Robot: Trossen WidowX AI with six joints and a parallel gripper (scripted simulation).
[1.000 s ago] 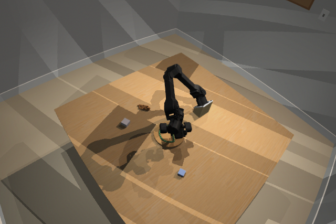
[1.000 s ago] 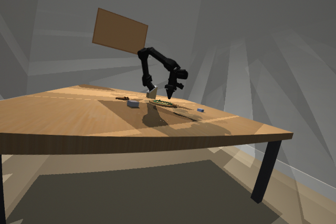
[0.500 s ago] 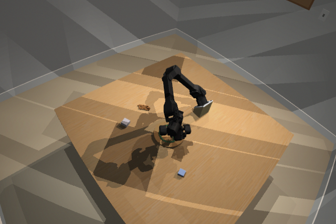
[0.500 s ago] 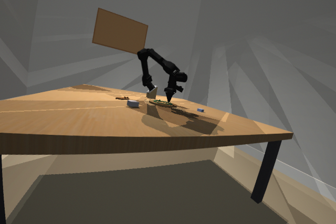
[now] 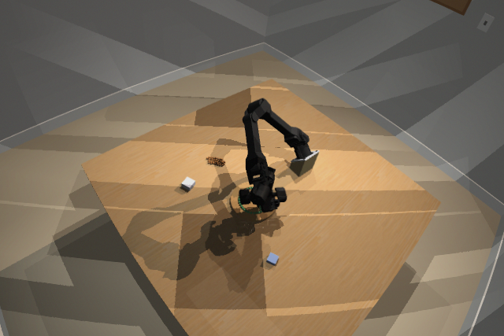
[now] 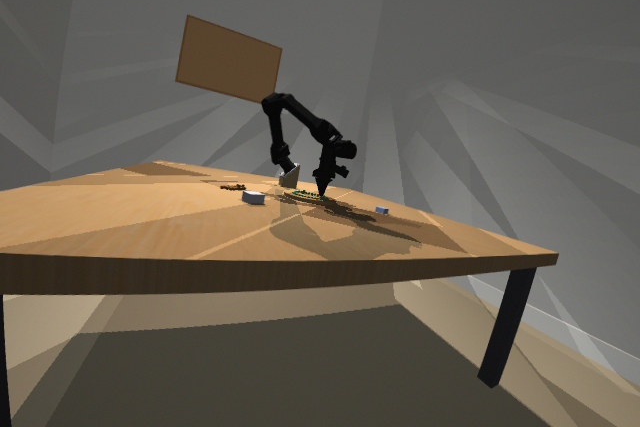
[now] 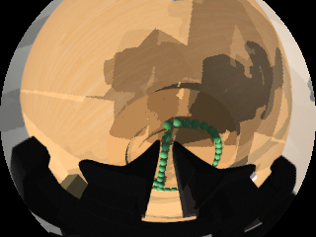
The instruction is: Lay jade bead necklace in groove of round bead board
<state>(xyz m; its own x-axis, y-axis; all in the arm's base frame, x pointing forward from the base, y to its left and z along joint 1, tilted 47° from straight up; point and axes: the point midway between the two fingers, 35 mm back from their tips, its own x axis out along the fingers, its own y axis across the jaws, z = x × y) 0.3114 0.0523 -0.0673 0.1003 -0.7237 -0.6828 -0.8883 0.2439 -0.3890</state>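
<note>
Now: the round wooden bead board 40 mm to the right of my gripper tip and 10 mm below it. The rest, counted from my gripper tip: blue block (220 mm to the left, 100 mm ahead, 10 mm below); then pale grey block (260 mm to the right, 210 mm ahead).
</note>
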